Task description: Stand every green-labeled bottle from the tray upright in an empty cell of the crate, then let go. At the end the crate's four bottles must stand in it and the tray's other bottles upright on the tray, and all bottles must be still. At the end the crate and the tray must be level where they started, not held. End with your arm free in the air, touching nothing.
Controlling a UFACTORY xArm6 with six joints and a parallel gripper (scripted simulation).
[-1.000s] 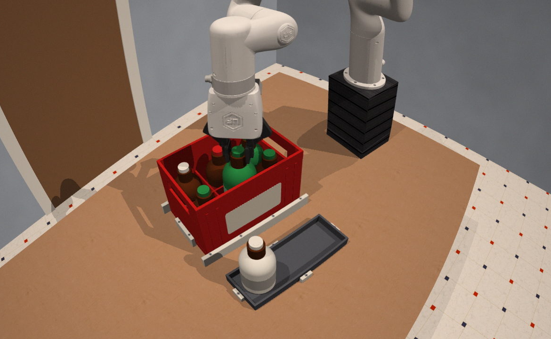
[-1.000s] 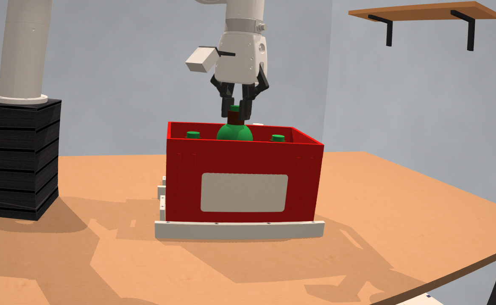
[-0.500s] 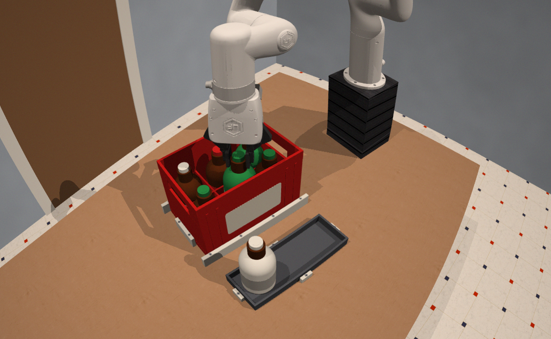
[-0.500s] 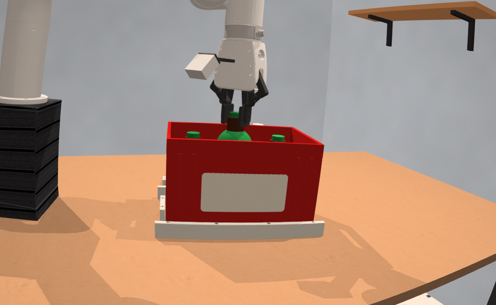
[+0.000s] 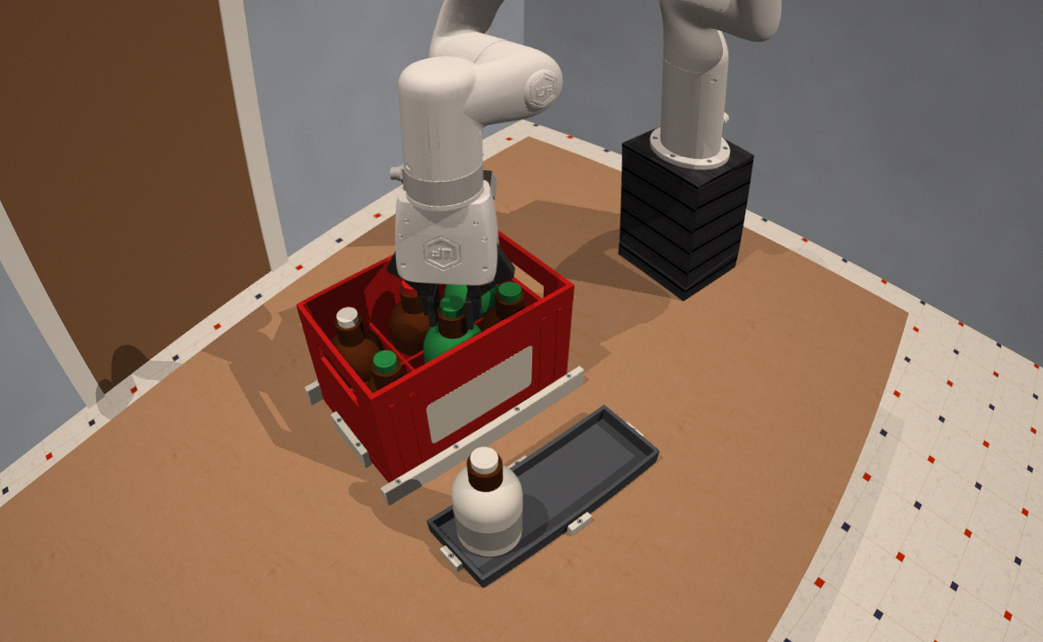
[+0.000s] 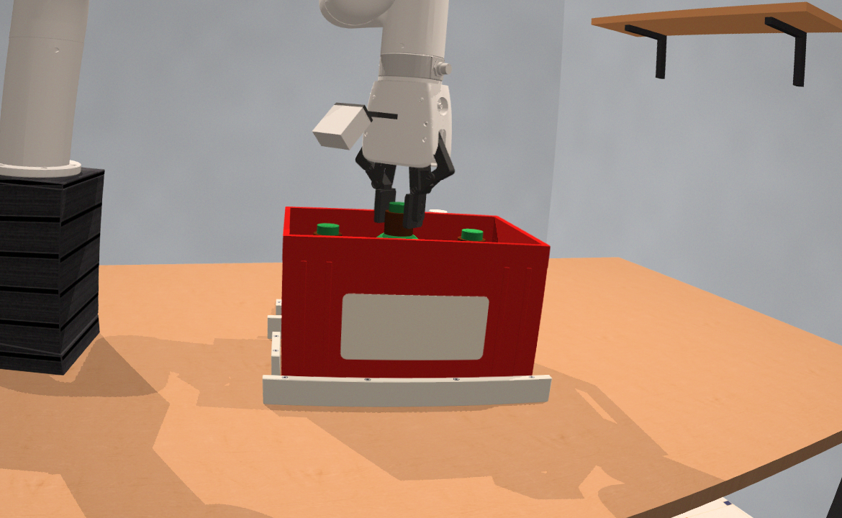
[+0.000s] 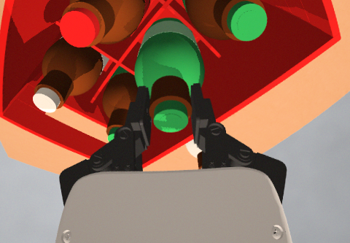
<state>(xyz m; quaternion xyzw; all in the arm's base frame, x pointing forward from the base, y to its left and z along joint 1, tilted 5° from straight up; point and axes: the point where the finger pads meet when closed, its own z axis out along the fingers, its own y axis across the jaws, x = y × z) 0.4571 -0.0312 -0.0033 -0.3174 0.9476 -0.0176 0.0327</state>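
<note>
My gripper is now 7 cm above the green bottle. From my hand the other things lie so: dark tray: 17 cm to the left, 17 cm below, 2 cm ahead; crate: 10 cm below, 4 cm to the right; white-labeled bottle: 15 cm to the left, 11 cm ahead, 10 cm below.
</note>
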